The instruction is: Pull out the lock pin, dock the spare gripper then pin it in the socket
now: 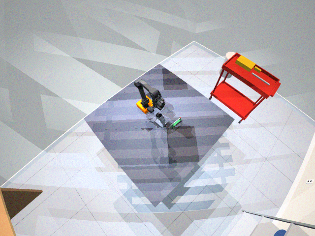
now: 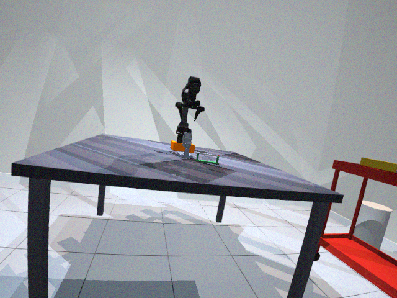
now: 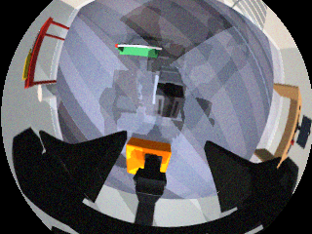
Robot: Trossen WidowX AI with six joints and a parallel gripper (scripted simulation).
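My gripper tip is 190 mm short of the green cradle, 110 mm to the right of it and 210 mm above it. The rest, counted from my gripper tip: spare gripper: 60 mm ahead, 110 mm below; mount: 80 mm ahead, 180 mm below.
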